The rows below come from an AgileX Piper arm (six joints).
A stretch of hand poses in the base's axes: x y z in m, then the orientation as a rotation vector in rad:
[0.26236, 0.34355, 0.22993, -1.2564, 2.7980, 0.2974]
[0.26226, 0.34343, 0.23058, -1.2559, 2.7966, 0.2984]
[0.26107, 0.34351, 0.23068, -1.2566, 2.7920, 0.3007]
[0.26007, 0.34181, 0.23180, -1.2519, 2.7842, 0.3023]
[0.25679, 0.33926, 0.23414, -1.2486, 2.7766, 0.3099]
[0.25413, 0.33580, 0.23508, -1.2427, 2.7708, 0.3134]
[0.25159, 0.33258, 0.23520, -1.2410, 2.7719, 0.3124]
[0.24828, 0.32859, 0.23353, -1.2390, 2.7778, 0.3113]
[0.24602, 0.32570, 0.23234, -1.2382, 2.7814, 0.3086]
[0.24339, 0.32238, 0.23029, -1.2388, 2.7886, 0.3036]
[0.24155, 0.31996, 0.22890, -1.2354, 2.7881, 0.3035]
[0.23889, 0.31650, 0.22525, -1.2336, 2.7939, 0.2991]
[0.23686, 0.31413, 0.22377, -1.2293, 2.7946, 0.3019]
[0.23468, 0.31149, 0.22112, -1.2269, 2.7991, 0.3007]
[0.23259, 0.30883, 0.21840, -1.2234, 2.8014, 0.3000]
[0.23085, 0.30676, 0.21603, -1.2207, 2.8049, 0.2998]
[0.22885, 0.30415, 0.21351, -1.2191, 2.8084, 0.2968]
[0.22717, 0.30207, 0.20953, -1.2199, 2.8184, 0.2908]
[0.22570, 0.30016, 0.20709, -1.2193, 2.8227, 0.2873]
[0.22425, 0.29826, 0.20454, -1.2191, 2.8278, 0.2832]
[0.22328, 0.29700, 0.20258, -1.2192, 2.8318, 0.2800]
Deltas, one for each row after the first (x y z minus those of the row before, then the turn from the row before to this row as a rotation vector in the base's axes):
[-0.00010, -0.00012, 0.00065, 0.0012, -0.0010, 0.0000]
[-0.00119, 0.00008, 0.00010, 0.0031, -0.0028, 0.0013]
[-0.00100, -0.00170, 0.00112, 0.0051, -0.0073, -0.0015]
[-0.00328, -0.00255, 0.00234, 0.0081, -0.0046, -0.0005]
[-0.00266, -0.00346, 0.00094, 0.0055, -0.0053, -0.0026]
[-0.00254, -0.00322, 0.00012, -0.0007, 0.0001, -0.0013]
[-0.00331, -0.00399, -0.00167, -0.0027, 0.0039, -0.0023]
[-0.00226, -0.00289, -0.00119, -0.0029, 0.0018, -0.0012]
[-0.00263, -0.00332, -0.00205, -0.0059, 0.0044, -0.0011]
[-0.00184, -0.00242, -0.00139, 0.0008, -0.0014, -0.0021]
[-0.00266, -0.00346, -0.00365, -0.0046, 0.0028, -0.0023]
[-0.00203, -0.00237, -0.00148, 0.0020, 0.0003, -0.0027]
[-0.00218, -0.00264, -0.00265, -0.0021, 0.0026, -0.0023]
[-0.00209, -0.00266, -0.00272, -0.0007, 0.0007, -0.0026]
[-0.00174, -0.00207, -0.00237, -0.0011, 0.0021, -0.0023]
[-0.00200, -0.00261, -0.00252, -0.0028, 0.0014, -0.0017]
[-0.00168, -0.00208, -0.00398, -0.0076, 0.0066, -0.0014]
[-0.00147, -0.00191, -0.00244, -0.0036, 0.0022, -0.0012]
[-0.00145, -0.00190, -0.00255, -0.0044, 0.0028, -0.0011]
[-0.00097, -0.00126, -0.00196, -0.0034, 0.0023, -0.0007]

